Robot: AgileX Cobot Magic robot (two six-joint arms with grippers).
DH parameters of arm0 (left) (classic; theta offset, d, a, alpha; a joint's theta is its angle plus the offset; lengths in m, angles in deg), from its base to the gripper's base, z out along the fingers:
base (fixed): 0 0 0 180
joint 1: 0 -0.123 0 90
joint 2: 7.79 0 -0.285 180
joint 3: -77.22 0 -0.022 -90
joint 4: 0 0.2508 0 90
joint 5: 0 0 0.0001 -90
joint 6: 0 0.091 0 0
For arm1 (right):
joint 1: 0 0.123 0 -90
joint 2: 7.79 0 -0.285 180
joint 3: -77.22 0 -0.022 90
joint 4: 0 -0.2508 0 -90
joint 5: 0 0 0.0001 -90
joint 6: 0 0.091 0 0
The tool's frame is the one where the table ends.
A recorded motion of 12 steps. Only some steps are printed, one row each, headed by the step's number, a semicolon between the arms.
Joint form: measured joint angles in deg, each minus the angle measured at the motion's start. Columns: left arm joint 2, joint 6, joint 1, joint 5, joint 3, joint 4; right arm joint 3, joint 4, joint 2, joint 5, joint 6, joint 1.
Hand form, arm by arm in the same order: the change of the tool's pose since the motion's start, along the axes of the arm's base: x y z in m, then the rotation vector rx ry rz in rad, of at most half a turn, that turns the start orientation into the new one. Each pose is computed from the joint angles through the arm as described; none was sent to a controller.
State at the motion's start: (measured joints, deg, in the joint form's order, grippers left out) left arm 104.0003 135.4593 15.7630 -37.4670 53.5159 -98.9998; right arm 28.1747 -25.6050 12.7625 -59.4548 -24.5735 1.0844
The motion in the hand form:
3: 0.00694 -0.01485 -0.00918 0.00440 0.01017 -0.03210; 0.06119 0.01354 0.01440 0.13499 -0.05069 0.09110
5: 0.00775 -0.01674 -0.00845 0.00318 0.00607 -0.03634; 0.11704 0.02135 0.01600 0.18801 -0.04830 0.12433
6: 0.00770 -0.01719 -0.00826 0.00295 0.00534 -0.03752; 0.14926 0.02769 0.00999 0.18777 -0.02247 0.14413
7: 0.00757 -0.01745 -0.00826 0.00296 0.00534 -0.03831; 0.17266 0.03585 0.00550 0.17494 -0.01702 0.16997
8: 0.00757 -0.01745 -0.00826 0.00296 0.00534 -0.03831; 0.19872 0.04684 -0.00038 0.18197 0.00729 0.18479
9: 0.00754 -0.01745 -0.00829 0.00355 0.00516 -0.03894; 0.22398 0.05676 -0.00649 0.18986 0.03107 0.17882
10: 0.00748 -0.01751 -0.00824 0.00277 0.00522 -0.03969; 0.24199 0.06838 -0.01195 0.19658 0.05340 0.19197
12: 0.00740 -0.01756 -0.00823 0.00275 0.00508 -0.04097; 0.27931 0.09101 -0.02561 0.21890 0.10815 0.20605
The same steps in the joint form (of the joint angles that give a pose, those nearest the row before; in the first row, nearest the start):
3: 3.27 0.00 1.97 0.15 2.66 -0.04; 0.70 -19.58 17.15 14.07 -17.63 0.17
5: 3.42 0.00 2.21 0.15 3.06 -0.04; 3.73 -34.14 32.75 21.32 -33.08 1.72
6: 3.42 0.00 2.28 0.15 3.10 -0.05; 6.26 -40.03 41.78 24.02 -40.39 3.38
7: 3.42 0.00 2.33 0.15 3.10 -0.04; 8.76 -44.11 48.20 26.18 -45.98 5.48
8: 3.42 0.00 2.33 0.15 3.10 -0.04; 12.16 -48.02 55.26 27.86 -49.58 7.67
9: 3.42 0.00 2.33 0.15 3.10 0.01; 15.89 -50.78 61.65 29.66 -51.30 9.36
10: 3.42 0.00 2.33 0.08 3.10 0.01; 19.11 -52.30 66.52 30.34 -52.05 11.13
12: 3.42 0.00 2.33 0.03 3.10 0.06; 26.49 -53.71 76.37 30.73 -51.15 13.67

